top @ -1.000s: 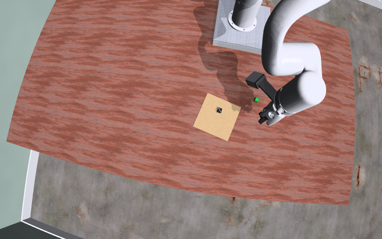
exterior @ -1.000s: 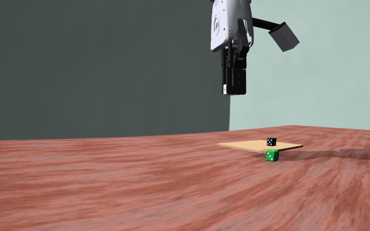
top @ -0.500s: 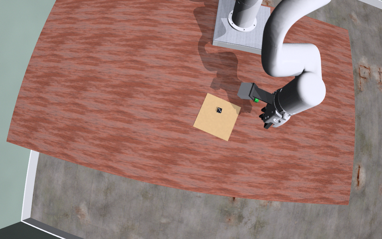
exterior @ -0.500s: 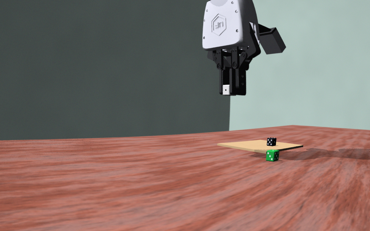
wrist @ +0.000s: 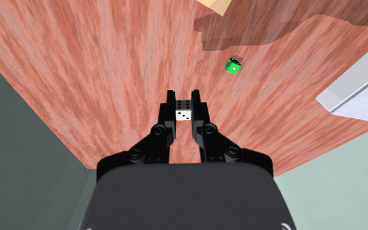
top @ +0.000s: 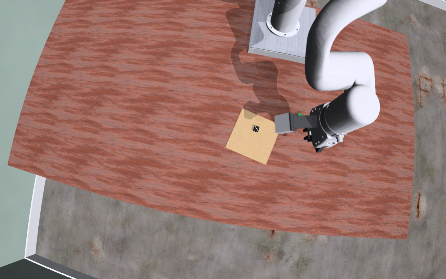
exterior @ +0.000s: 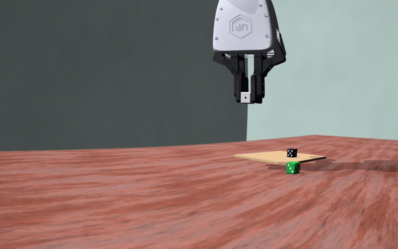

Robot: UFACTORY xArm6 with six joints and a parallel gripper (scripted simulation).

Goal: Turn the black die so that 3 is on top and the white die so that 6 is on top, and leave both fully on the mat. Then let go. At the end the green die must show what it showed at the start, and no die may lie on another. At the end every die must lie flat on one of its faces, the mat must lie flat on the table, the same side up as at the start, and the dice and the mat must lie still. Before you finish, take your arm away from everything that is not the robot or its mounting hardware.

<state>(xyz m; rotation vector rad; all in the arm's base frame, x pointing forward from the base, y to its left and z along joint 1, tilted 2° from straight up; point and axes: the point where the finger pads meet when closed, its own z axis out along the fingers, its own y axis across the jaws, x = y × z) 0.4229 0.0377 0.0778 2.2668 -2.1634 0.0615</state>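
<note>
Now: the white die 10 mm to the left of my hand and 10 mm below it. Also, from my hand: green die: 110 mm below, 80 mm behind; then tan mat: 150 mm to the right, 120 mm below, 10 mm behind; then black die: 140 mm to the right, 100 mm below, 30 mm behind.
</note>
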